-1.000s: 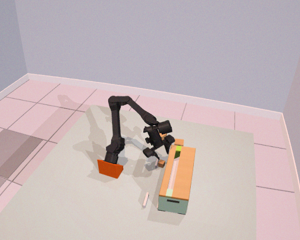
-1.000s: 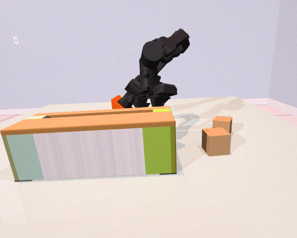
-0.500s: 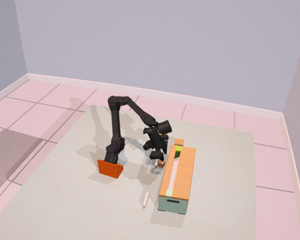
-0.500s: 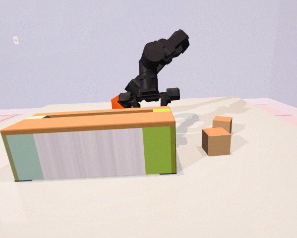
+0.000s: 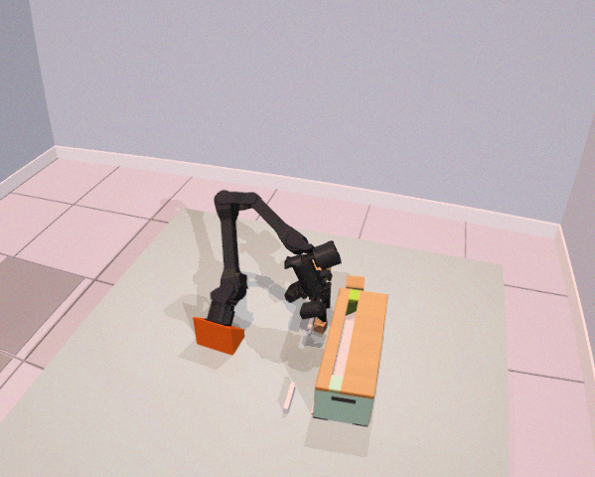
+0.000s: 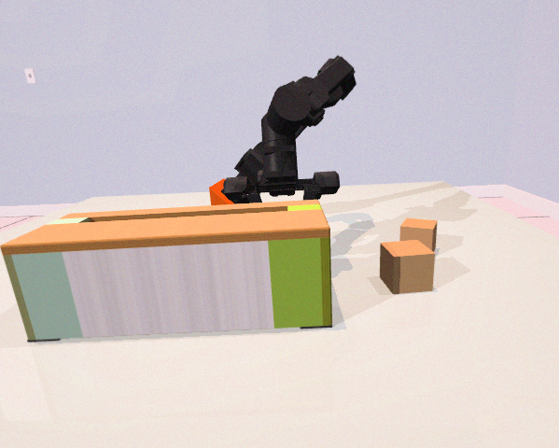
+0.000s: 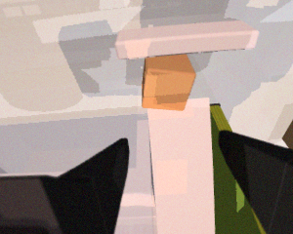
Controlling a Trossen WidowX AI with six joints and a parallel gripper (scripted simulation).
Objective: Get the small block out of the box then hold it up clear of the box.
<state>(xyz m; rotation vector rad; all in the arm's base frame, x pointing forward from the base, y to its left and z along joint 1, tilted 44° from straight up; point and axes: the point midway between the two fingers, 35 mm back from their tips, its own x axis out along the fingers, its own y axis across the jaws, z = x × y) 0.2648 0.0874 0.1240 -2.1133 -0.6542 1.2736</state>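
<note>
Now: gripper tip 20 mm past the tan block and 50 mm above it. The rest, counted from my gripper tip: long box (70 mm ahead, 130 mm to the right).
</note>
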